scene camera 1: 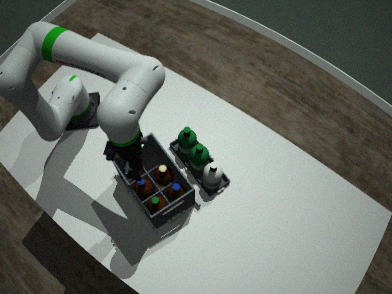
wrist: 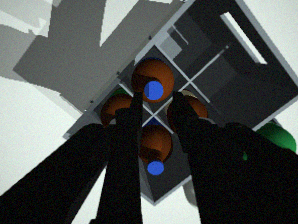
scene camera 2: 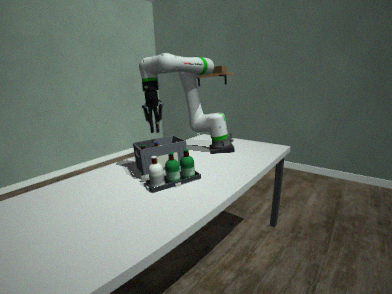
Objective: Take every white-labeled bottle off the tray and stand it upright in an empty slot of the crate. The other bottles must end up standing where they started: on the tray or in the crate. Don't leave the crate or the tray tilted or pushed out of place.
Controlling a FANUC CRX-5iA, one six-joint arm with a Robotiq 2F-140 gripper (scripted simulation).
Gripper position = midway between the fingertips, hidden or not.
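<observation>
There is a blue-capped brown bottle (wrist: 156, 147) that I can see, and the same view shows me my own gripper (wrist: 157, 104).
</observation>
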